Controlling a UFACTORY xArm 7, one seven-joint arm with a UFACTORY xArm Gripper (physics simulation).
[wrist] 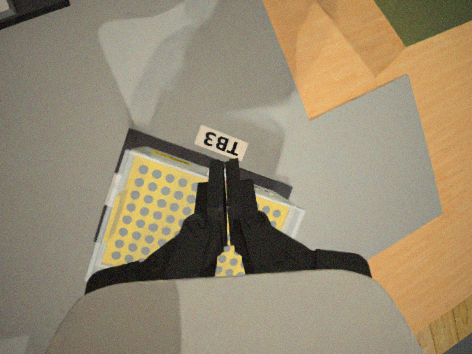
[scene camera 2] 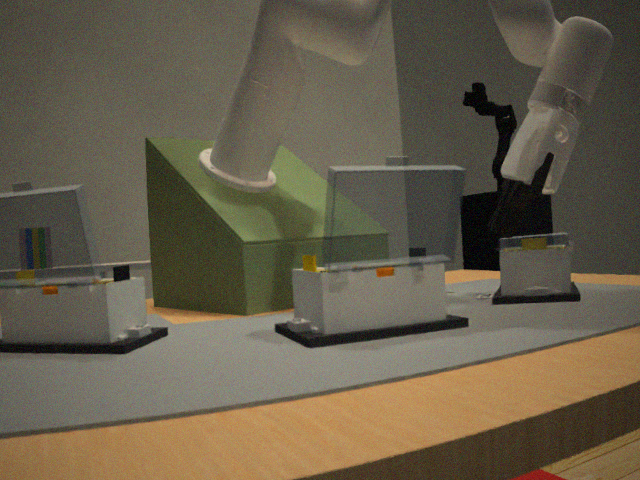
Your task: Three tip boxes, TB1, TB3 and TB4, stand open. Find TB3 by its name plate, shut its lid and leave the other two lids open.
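Pixels of known places: gripper, fingertip midpoint: [wrist: 226, 178] [scene camera 2: 498, 234]; arm's base at its link origin: [scene camera 2: 236, 172].
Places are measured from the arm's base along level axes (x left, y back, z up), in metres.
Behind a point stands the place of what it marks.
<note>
TB3 [wrist: 160, 200] {y -0.323, x 0.273, z -0.122 m}, with a yellow dotted rack, is under my gripper in the wrist view, its name plate [wrist: 221, 142] {y -0.268, x 0.258, z -0.196 m} readable upside down. It seems to be the right-hand box [scene camera 2: 536, 271] {y -0.358, x 0.272, z -0.163 m} in the scene view. Its clear lid [scene camera 2: 555, 240] {y -0.374, x 0.290, z -0.127 m} lies low across the top, not upright; whether it is fully seated I cannot tell. The middle box [scene camera 2: 382, 302] {y -0.440, x 0.029, z -0.168 m} has its clear lid [scene camera 2: 392, 206] {y -0.476, x 0.026, z -0.086 m} upright. The left box [scene camera 2: 56, 312] {y -0.351, x -0.253, z -0.162 m} also has its lid [scene camera 2: 56, 206] {y -0.404, x -0.242, z -0.069 m} upright. Their name plates are not readable. My gripper [scene camera 2: 494, 223] {y -0.282, x 0.275, z -0.117 m} [wrist: 226, 178] {y -0.282, x 0.275, z -0.117 m} is shut and empty, above TB3's plate-side edge.
The grey mat [scene camera 2: 217, 382] {y -0.533, x -0.136, z -0.198 m} lies on the wooden table [scene camera 2: 413, 413] {y -0.649, x -0.055, z -0.201 m}. The green wedge block [scene camera 2: 196, 248] {y -0.082, x -0.080, z -0.113 m} [wrist: 435, 17] {y -0.054, x 0.215, z -0.159 m} carries the arm's base behind the boxes. A black block [scene camera 2: 478, 235] with a black jointed arm [scene camera 2: 505, 139] stands behind TB3. Another box's dark base [wrist: 40, 13] {y -0.368, x 0.112, z -0.195 m} shows at the wrist view's upper left.
</note>
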